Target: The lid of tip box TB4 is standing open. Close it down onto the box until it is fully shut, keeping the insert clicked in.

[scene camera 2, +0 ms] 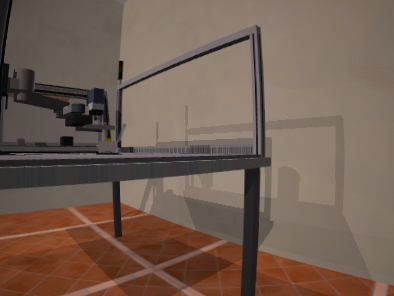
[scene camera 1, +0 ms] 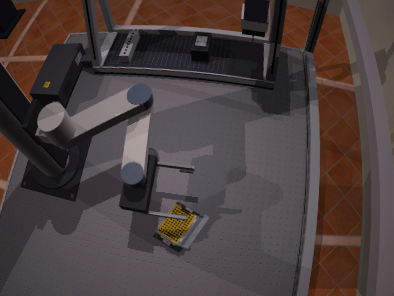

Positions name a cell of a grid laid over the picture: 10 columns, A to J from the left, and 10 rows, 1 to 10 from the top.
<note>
I see my gripper (scene camera 1: E7) and a dark controller box (scene camera 1: B3).
</note>
